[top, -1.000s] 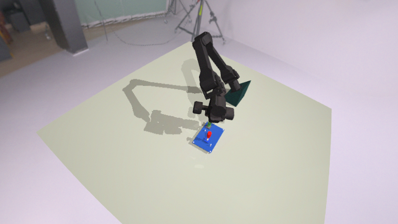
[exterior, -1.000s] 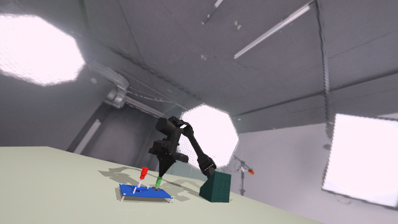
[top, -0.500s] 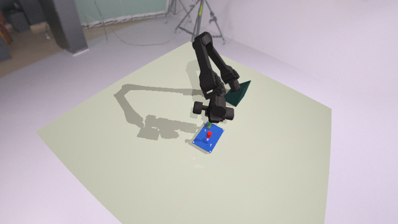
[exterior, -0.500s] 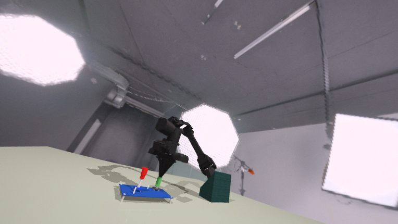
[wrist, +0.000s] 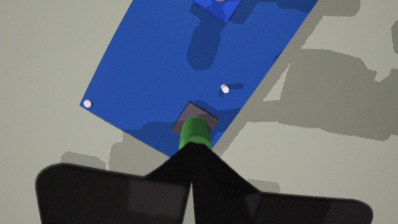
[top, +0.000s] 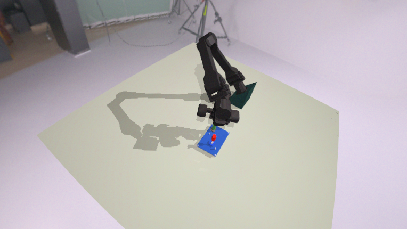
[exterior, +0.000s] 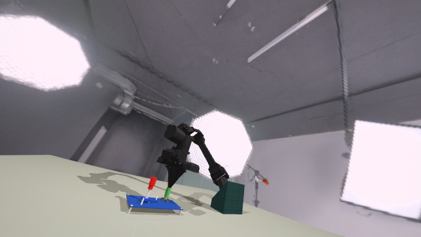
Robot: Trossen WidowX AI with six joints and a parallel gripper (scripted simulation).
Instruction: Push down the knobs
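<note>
The green knob lies 20 mm below my gripper tip.
</note>
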